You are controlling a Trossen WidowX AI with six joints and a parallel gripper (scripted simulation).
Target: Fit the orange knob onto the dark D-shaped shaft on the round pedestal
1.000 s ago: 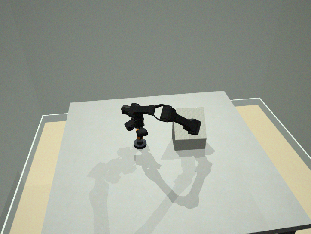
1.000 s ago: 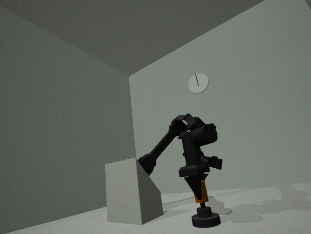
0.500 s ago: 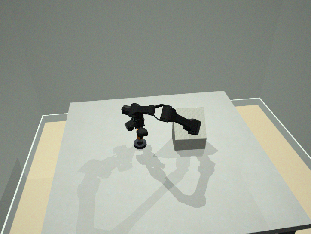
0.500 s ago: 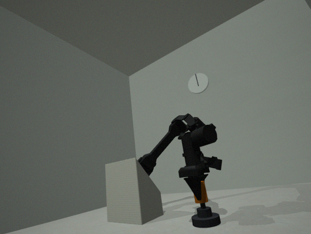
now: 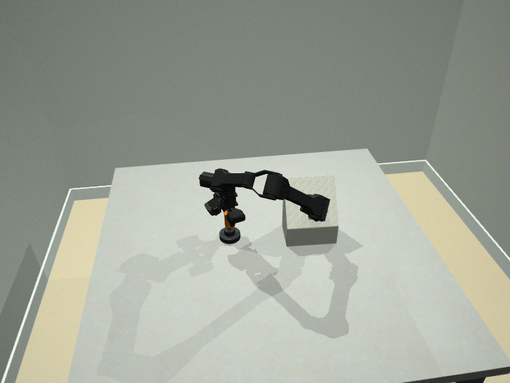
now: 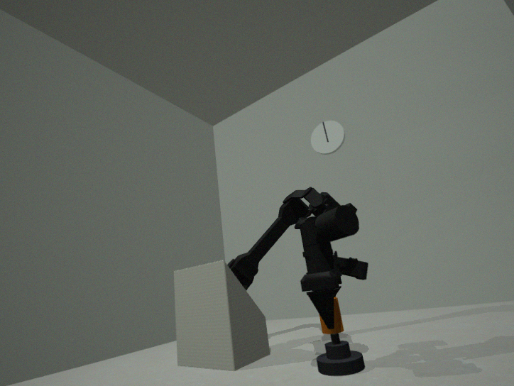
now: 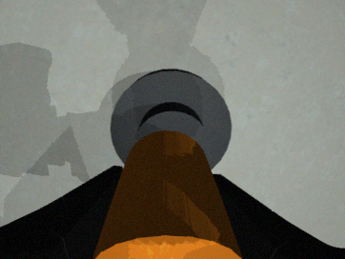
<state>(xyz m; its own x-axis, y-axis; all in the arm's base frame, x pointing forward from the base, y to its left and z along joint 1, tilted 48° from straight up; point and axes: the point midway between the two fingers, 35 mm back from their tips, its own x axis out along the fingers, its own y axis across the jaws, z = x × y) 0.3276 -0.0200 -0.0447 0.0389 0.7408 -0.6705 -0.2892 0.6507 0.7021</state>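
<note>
Right now my gripper tip is 4 cm above the dark pedestal. The rest, counted from my gripper tip: orange knob: 2 cm above.
</note>
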